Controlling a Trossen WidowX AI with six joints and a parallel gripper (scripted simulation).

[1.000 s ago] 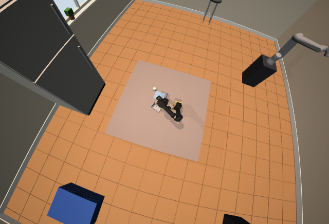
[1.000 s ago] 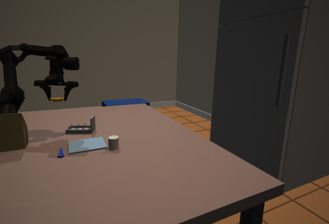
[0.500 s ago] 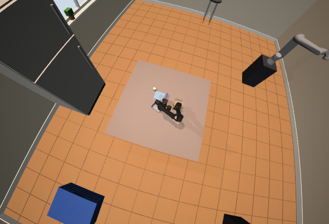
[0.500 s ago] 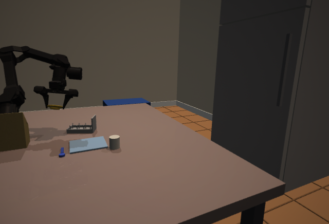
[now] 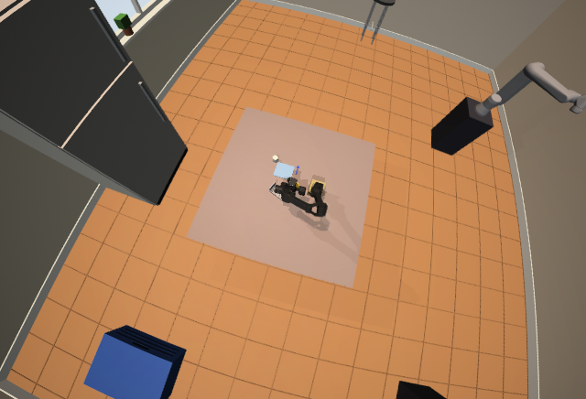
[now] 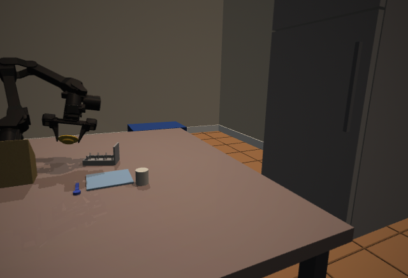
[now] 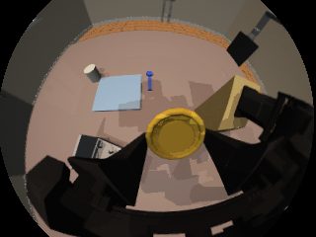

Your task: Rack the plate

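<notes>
Right now my gripper tip is 12 cm short of the grey dish rack, 9 cm above it and 5 cm to the right of it. Round my gripper tip: light blue mat: 14 cm to the right, 13 cm ahead, 11 cm below; blue spoon: 20 cm to the right, 11 cm below, 3 cm ahead; yellow plate: 1 cm above.
</notes>
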